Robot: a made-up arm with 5 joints.
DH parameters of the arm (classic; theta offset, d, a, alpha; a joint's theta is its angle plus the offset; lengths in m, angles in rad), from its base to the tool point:
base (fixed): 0 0 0.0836 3.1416
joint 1: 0 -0.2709 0.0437 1.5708
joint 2: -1.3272 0 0.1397 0
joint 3: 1.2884 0 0.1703 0
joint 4: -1.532 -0.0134 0 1.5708
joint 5: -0.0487 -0.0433 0 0
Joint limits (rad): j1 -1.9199..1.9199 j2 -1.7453..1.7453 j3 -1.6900..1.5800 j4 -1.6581..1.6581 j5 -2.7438..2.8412
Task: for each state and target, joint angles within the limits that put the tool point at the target. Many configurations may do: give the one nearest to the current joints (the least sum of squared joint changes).
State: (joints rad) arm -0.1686 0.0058 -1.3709 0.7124 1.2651
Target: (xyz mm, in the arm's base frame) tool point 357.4 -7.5 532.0
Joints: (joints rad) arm -0.0216 0.4044 -1.2702 0.4913 1.2651
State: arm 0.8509 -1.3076 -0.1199 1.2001 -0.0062
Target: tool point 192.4 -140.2 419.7
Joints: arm 0.8352 -0.6495 0.3638 1.1829 -0.0062
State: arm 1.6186 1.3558 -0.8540 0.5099 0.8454
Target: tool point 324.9 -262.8 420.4
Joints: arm 0.7904 0.7539 -1.1799 0.4861 0.8454
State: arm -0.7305 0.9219 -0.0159 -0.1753 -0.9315
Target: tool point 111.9 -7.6 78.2
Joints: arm -0.2126 1.6298 0.7609 -0.0188 -0.9315
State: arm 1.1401 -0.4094 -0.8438 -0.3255 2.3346
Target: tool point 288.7 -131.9 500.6
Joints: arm 0.5165 -0.1949 -0.1659 -0.2238 2.3346
